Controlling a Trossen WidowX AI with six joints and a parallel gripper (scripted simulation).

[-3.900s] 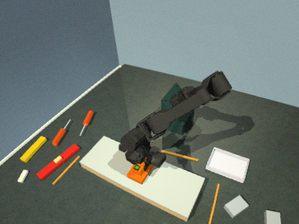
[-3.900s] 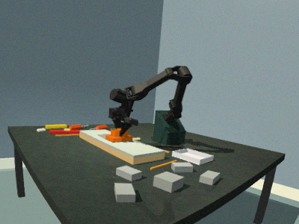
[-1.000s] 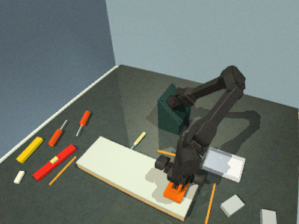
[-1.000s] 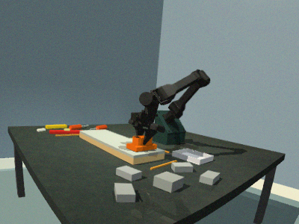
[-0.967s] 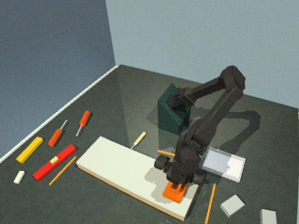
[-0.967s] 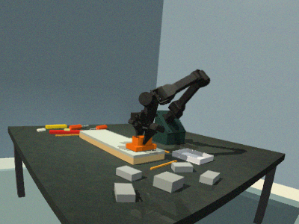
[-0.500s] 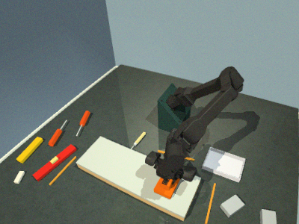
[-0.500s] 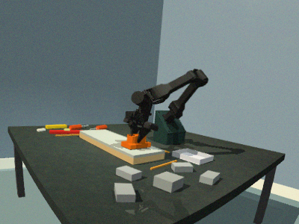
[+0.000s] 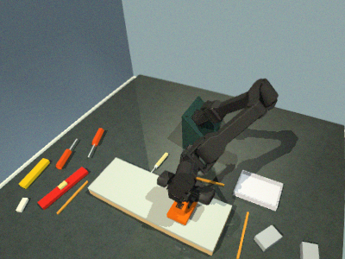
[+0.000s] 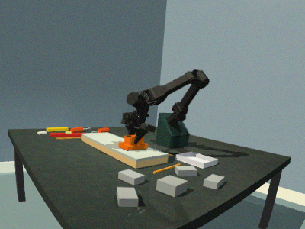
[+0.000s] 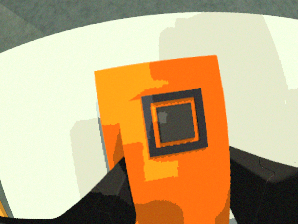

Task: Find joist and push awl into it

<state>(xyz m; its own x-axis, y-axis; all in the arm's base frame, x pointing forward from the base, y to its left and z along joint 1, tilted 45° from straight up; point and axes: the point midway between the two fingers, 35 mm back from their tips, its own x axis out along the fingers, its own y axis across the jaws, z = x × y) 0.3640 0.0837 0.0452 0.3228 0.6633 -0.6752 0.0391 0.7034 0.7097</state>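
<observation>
Right now the white tray is 23 cm to the left of my gripper tip, 21 cm behind it and 5 cm below it. Round my gripper tip: orange stud finder (2 cm above, 1 cm ahead); awl (20 cm to the right, 17 cm behind, 6 cm below); square indicator (3 cm above, 2 cm ahead).
</observation>
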